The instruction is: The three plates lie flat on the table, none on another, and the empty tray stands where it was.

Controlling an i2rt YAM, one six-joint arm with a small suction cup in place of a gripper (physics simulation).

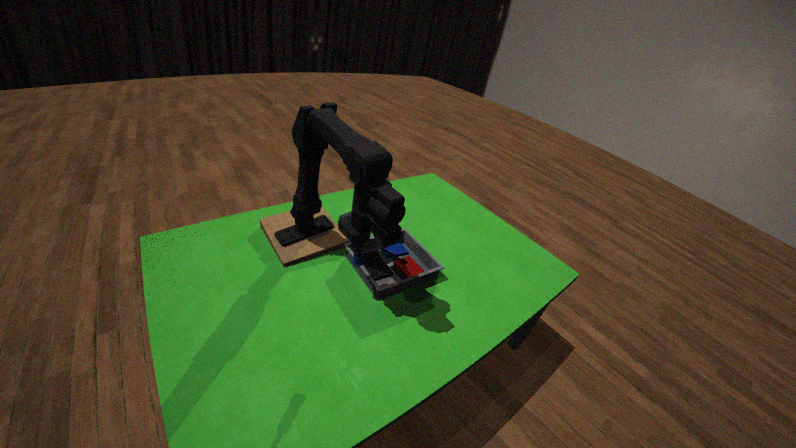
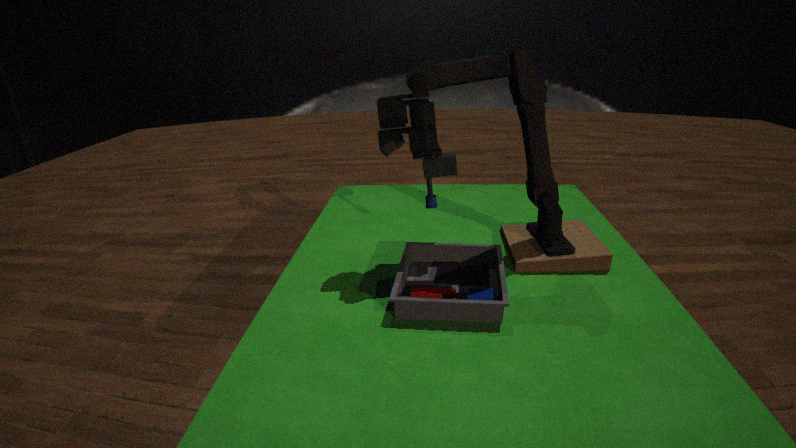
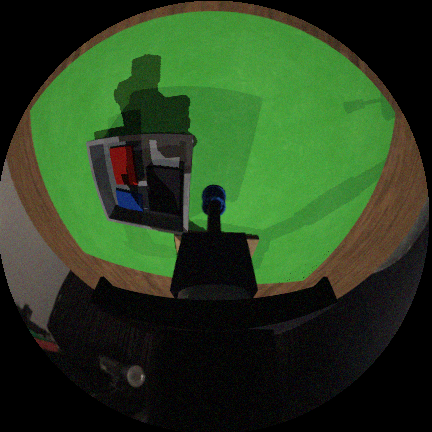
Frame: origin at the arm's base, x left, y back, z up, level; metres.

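Seen in the pictures: end effector, tool point: (image 1: pixel 357 262) (image 2: pixel 431 206) (image 3: pixel 213 195); arm's base, origin of the base link: (image 1: pixel 304 230) (image 2: pixel 549 238).
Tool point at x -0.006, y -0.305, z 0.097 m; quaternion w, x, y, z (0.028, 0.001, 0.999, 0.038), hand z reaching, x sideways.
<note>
Pixels of each thing's top centre, then the offset from my tool point to it. Level surfaces: height alone.
- grey tray, middle of its top: (image 2: pixel 451 269) (image 3: pixel 132 189) (image 1: pixel 393 255) dx +0.173, dy +0.030, dz -0.076 m
- red plate, middle of its top: (image 2: pixel 433 296) (image 3: pixel 122 166) (image 1: pixel 409 267) dx +0.215, dy -0.012, dz -0.113 m
- blue plate, middle of its top: (image 2: pixel 480 298) (image 3: pixel 128 200) (image 1: pixel 394 249) dx +0.232, dy +0.085, dz -0.114 m
- black plate, middle of its top: (image 2: pixel 462 271) (image 3: pixel 163 192) (image 1: pixel 373 264) dx +0.121, dy +0.062, dz -0.114 m
- green table top, its level: dz -0.126 m
A grey tray (image 1: pixel 421 252) (image 2: pixel 448 311) (image 3: pixel 99 172) stands on the green table and holds three plates. A red plate (image 1: pixel 411 267) (image 2: pixel 426 292) (image 3: pixel 121 165) and a blue plate (image 1: pixel 395 249) (image 2: pixel 480 295) (image 3: pixel 128 199) lie in one half of it. A black plate (image 1: pixel 377 267) (image 2: pixel 467 276) (image 3: pixel 166 190) lies in the other half; whether it rests flat on the tray floor is hard to tell in the shade. My suction cup (image 1: pixel 357 259) (image 2: pixel 431 202) (image 3: pixel 214 200) is blue, bears nothing, and hangs above the table beside the tray, on the black plate's side.
The arm's base stands on a wooden board (image 1: pixel 286 257) (image 2: pixel 562 264) close beside the tray. The green table top (image 1: pixel 250 356) (image 2: pixel 423 384) (image 3: pixel 300 150) ends at edges above a wooden floor. Shadows of the arm fall across the table and into the tray.
</note>
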